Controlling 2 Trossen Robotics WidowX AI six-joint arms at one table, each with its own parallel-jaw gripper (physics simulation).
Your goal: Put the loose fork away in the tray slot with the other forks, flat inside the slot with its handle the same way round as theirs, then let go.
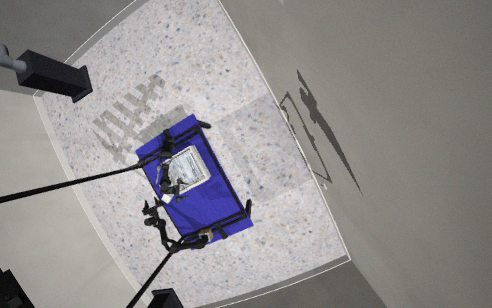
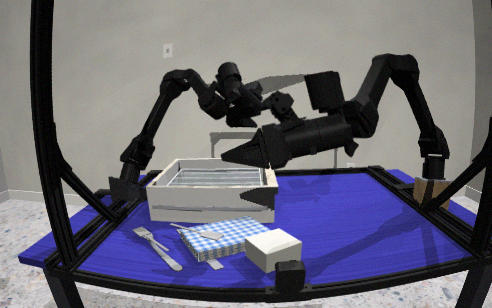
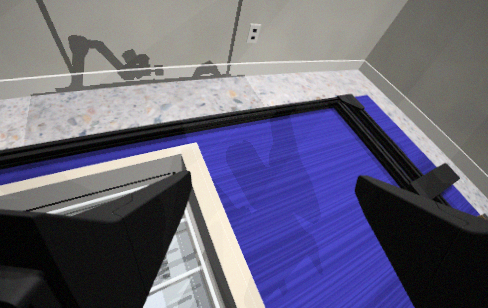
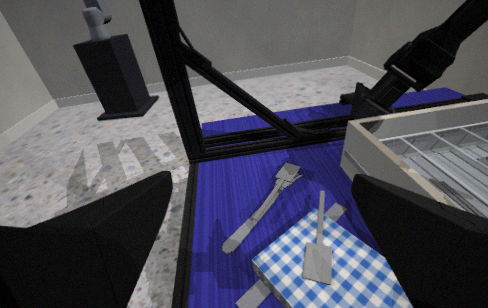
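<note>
One grey utensil (image 2: 210, 234) (image 4: 317, 263) with a broad flat head lies on the checkered cloth. Beside the cloth lies a grey utensil (image 2: 170, 262) (image 4: 240, 237) with a flat head; a thin piece crosses near its head. Tines are too small to tell, so which is the loose fork is unclear. The pale tray (image 1: 202, 166) (image 2: 200, 199) (image 3: 222, 226) (image 4: 353, 147) holds slots with cutlery partly hidden. My left gripper (image 3: 273, 181) (image 1: 186, 192) is open and empty above the tray's edge. My right gripper (image 4: 263, 181) is open and empty, high above the utensils and cloth.
The blue-white checkered cloth (image 2: 227, 239) (image 4: 340, 250) lies in front of the tray; a flat grey strip sticks out under it. A white block (image 2: 273, 250) (image 1: 167, 198) stands beside it. A wooden block (image 2: 425, 191) is at the right. Black frame rails edge the table.
</note>
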